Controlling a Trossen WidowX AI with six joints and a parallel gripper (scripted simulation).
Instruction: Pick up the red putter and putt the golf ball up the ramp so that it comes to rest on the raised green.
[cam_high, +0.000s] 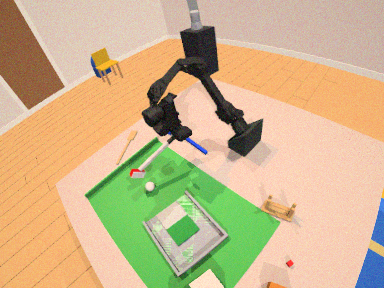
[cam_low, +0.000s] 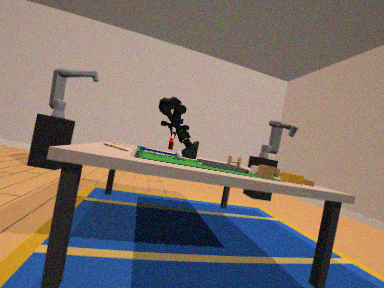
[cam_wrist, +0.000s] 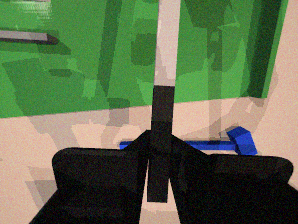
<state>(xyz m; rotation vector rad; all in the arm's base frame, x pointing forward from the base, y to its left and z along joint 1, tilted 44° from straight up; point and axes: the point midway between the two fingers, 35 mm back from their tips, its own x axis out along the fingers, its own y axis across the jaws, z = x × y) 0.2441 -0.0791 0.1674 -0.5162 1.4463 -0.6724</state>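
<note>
Right now my gripper tip is 9 cm past the blue stick, 8 cm to the left of it and 11 cm above it. Also, from my gripper tip: wooden rack (5 cm behind, 49 cm to the left, 8 cm below); white golf ball (22 cm ahead, 3 cm to the left, 10 cm below); wooden spoon (14 cm ahead, 33 cm to the right, 12 cm below).
</note>
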